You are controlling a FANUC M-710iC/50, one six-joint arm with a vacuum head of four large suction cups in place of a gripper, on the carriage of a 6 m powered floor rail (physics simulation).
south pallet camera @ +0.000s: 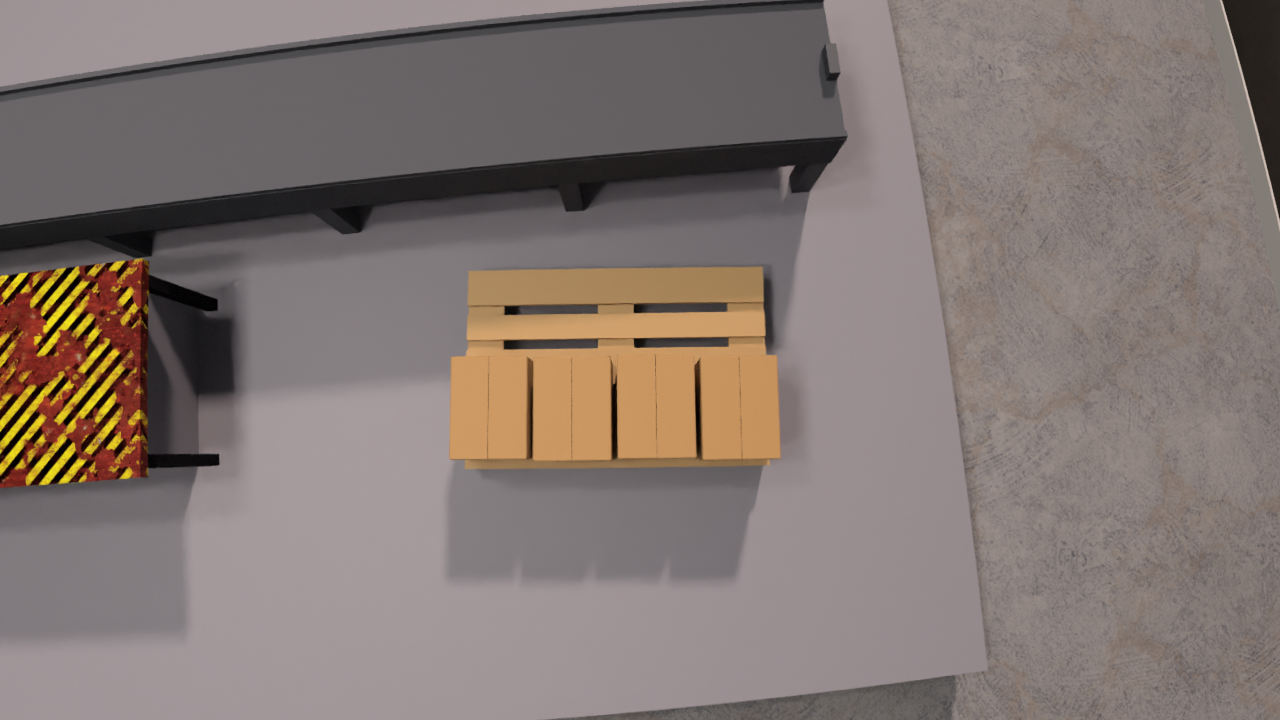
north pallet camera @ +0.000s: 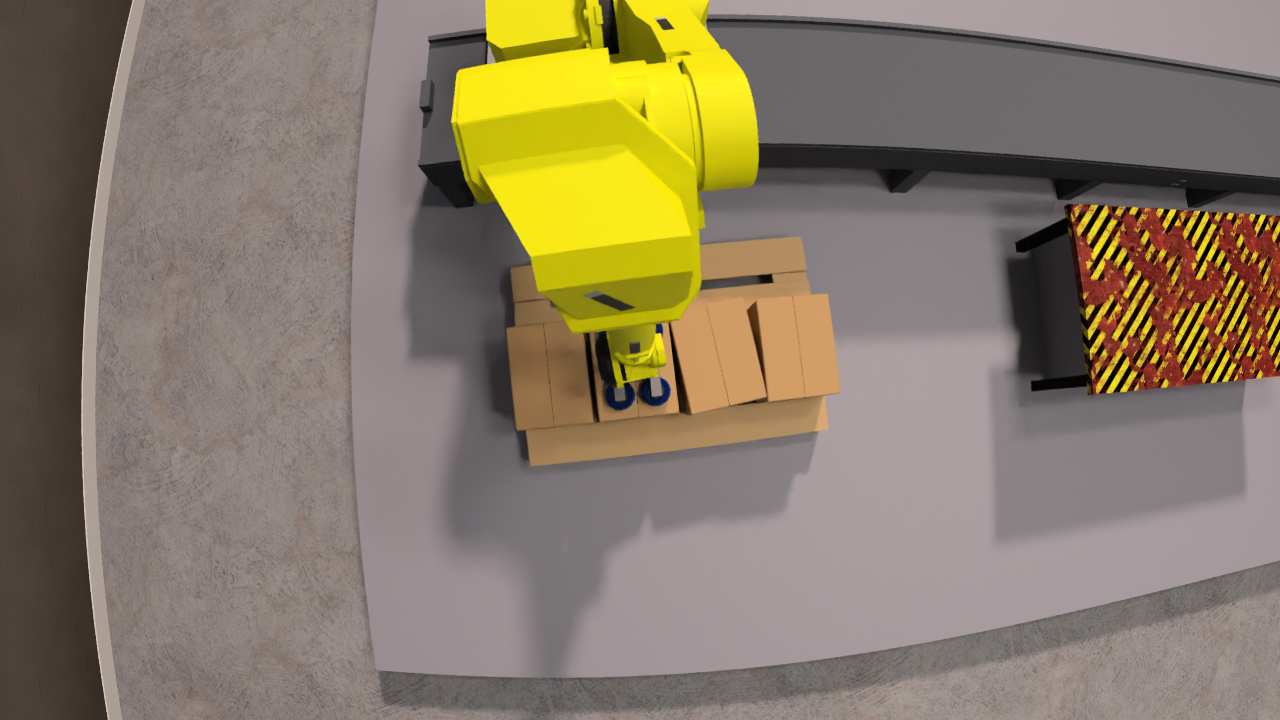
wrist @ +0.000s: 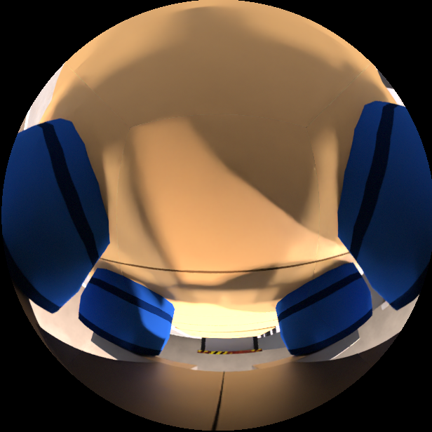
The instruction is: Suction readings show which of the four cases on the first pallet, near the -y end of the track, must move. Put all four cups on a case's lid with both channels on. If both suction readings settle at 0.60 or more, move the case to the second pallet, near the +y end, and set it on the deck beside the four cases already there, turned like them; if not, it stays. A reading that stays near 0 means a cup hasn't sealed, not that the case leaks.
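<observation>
In the north view the first pallet (north pallet camera: 680, 440) bears four tan cases. The leftmost case (north pallet camera: 550, 380) is nearly square to it, the third case (north pallet camera: 721, 356) is visibly turned, and the rightmost case (north pallet camera: 794, 347) is slightly turned. My suction head (north pallet camera: 637, 362) (wrist: 225, 235) is over the second case (north pallet camera: 639, 412) (wrist: 215, 225) from the left. Its blue cups look pressed onto the lid; whether suction holds does not show. In the south view the second pallet (south pallet camera: 615, 286) bears four cases (south pallet camera: 489, 407) (south pallet camera: 572, 407) (south pallet camera: 656, 407) (south pallet camera: 739, 407) in a parallel row along its front.
A long dark grey conveyor-like structure (north pallet camera: 984, 98) (south pallet camera: 447, 98) runs behind both pallets. A red table (north pallet camera: 1181, 300) (south pallet camera: 76, 376) with yellow and black stripes stands between the pallets. On the second pallet, bare deck boards lie behind the row. Neighbouring cases stand close on both sides of the head.
</observation>
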